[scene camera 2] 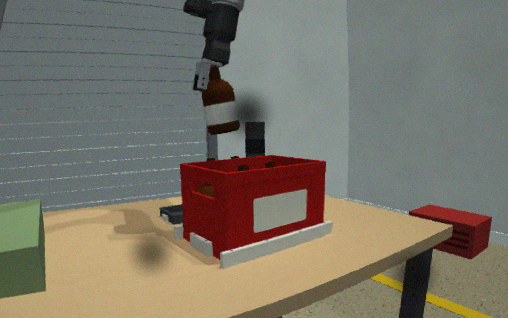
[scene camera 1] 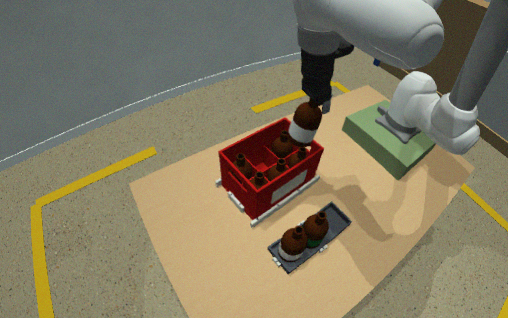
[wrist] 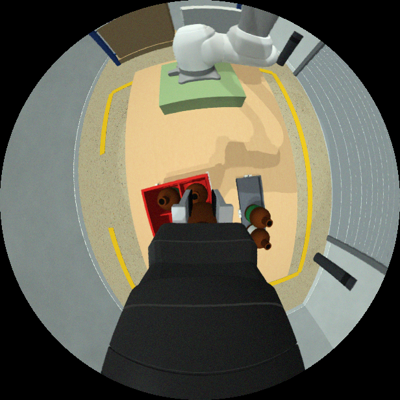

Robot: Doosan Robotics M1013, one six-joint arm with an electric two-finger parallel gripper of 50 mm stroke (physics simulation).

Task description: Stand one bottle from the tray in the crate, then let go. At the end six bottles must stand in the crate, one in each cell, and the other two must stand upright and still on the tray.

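Places are measured from the arm's base along level axes (x ahead, y left, z up), in centimetres.
Where they show: gripper, fingertip midpoint: [scene camera 2: 199, 89] [scene camera 1: 322, 108]; arm's base at its link origin: [scene camera 1: 398, 126].
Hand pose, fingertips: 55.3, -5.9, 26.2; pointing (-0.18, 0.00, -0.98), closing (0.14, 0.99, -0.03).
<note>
Things, the pixels of their top centre, and the offset from my fingertips, as dx, dy, dz.
- brown bottle with a white label, top centre: [scene camera 2: 218, 64] [scene camera 1: 312, 94] +4.5, -0.7, +5.8
- red crate at its top centre: [scene camera 2: 253, 162] [scene camera 1: 273, 149] +9.9, -6.7, -16.4
- grey tray at its top centre: [scene camera 2: 209, 204] [scene camera 1: 312, 234] +11.3, +18.2, -31.3
- white-label bottle at its top centre: [scene camera 1: 299, 230] +20.2, +18.0, -17.9
- green-label bottle at its top centre: [scene camera 1: 322, 215] +12.2, +18.3, -17.9
My gripper [scene camera 1: 314, 102] [scene camera 2: 212, 73] [wrist: 201, 197] is shut on the neck of a brown bottle with a white label [scene camera 1: 306, 118] [scene camera 2: 219, 94] [wrist: 202, 214]. The bottle hangs above the red crate [scene camera 1: 260, 202] [scene camera 2: 235, 210] [wrist: 147, 206], its base higher than the rim, and looks slightly tilted in scene camera 2. Several bottles stand in crate cells; in scene camera 1 an empty cell shows in the far row. On the grey tray [scene camera 1: 340, 214] [scene camera 2: 171, 214] [wrist: 250, 190] stand a white-label bottle [scene camera 1: 293, 243] [wrist: 260, 237] and a green-label bottle [scene camera 1: 316, 227] [wrist: 259, 217], both upright.
White strips [scene camera 1: 285, 201] [scene camera 2: 277, 245] lie along the crate's foot. The green block [scene camera 1: 370, 140] [scene camera 2: 20, 250] [wrist: 200, 92] under the arm's base stands at the table's far end. A red box [scene camera 2: 455, 230] shows beyond the table edge.
</note>
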